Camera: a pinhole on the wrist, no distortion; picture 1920 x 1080 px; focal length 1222.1 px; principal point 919.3 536.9 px. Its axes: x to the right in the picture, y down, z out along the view. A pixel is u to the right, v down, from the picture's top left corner.
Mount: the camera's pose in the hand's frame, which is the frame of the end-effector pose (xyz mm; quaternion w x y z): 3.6 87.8 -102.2 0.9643 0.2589 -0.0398 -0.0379
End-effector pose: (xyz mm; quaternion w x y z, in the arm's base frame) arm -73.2 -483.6 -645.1 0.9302 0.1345 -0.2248 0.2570
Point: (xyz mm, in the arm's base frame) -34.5 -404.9 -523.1
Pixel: outside the picture
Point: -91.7 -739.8 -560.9
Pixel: 787.8 194.8
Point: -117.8 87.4 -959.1
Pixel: behind the camera
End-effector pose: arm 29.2 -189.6 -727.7 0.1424 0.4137 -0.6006 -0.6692
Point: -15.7 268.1 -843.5
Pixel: 502.0 463.2
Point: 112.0 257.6 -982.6
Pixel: 488.6 56.3
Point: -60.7 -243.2 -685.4
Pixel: outside the picture
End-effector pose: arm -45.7 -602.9 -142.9 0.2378 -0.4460 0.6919 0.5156
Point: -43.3 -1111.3 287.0
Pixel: behind the camera
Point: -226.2 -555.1 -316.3
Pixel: outside the picture
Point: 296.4 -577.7 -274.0
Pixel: outside the picture
